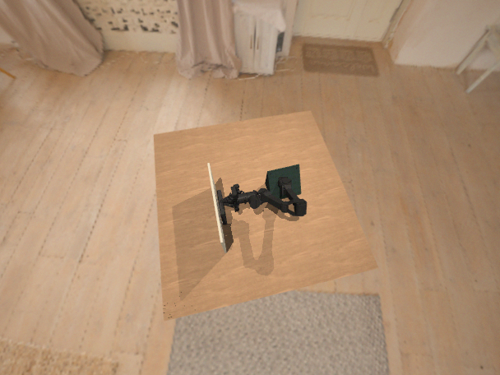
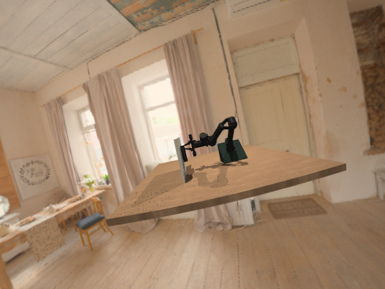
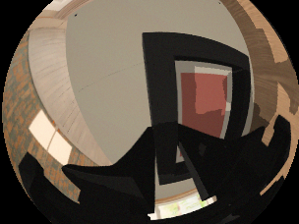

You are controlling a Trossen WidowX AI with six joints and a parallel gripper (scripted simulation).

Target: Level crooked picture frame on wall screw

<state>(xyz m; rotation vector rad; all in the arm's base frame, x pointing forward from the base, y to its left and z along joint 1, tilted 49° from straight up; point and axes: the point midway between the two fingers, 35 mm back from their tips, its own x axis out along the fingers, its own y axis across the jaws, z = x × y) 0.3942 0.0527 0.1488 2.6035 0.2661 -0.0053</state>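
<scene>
The picture frame is 1 cm to the left of my gripper tip and 5 cm below it. Also, from my gripper tip: wall panel 2 cm ahead, 2 cm to the left, 7 cm below.
</scene>
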